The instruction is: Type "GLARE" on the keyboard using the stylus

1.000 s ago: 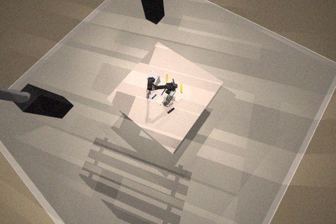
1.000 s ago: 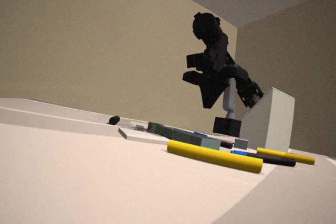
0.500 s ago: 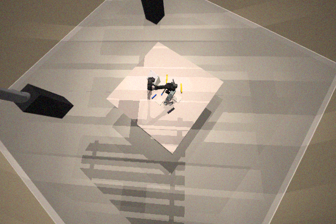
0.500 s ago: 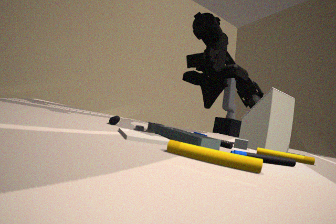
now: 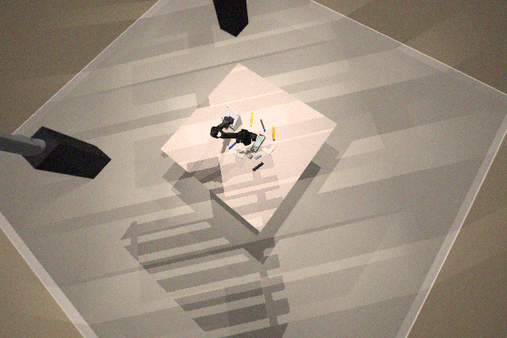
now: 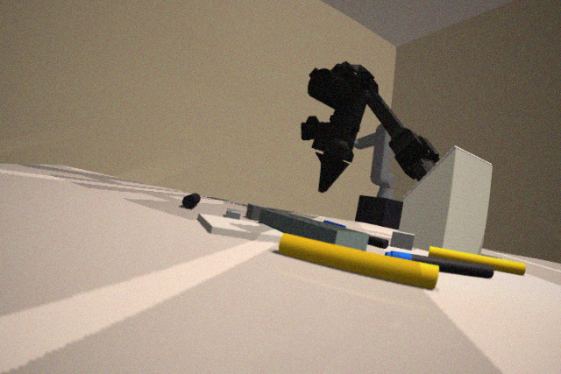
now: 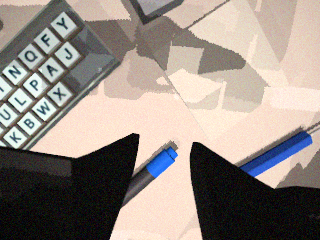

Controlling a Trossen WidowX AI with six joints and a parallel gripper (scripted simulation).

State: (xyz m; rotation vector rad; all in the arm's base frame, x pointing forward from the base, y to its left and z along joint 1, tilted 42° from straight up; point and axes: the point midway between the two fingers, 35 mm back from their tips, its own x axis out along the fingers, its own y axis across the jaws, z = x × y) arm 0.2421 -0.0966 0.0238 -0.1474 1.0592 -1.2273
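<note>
The blue stylus lies 12 cm behind my gripper tip, 11 cm to the right of it and 7 cm below it. Also, from my gripper tip: small grey cube 13 cm behind, 12 cm to the left, 7 cm below; then small black object 22 cm ahead, 11 cm to the right, 7 cm below.
</note>
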